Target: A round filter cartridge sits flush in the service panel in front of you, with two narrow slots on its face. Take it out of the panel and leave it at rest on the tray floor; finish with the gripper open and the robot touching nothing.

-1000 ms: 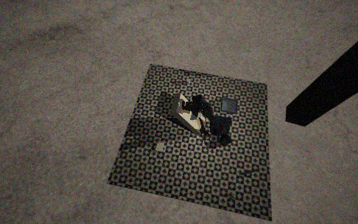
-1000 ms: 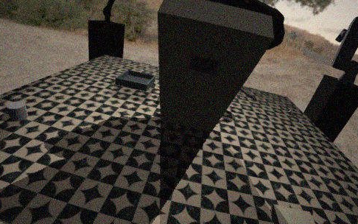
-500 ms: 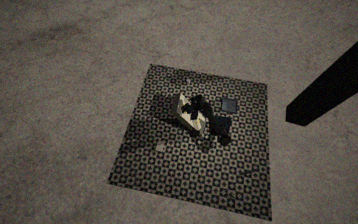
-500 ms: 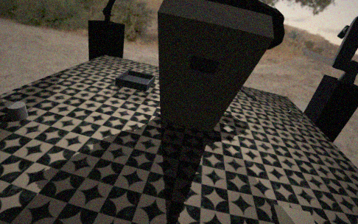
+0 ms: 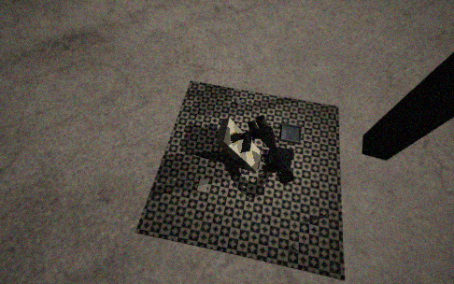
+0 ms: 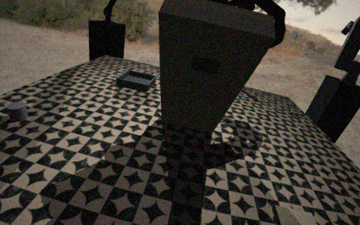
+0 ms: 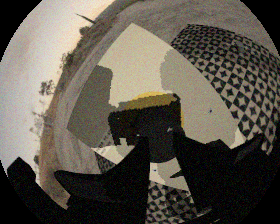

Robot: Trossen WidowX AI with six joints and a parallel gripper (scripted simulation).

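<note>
The round filter cartridge is 10 mm ahead of my gripper tip and 10 mm below it. From my gripper tip the other things lie so: dark tray 350 mm behind, 320 mm to the right, 290 mm below.
</note>
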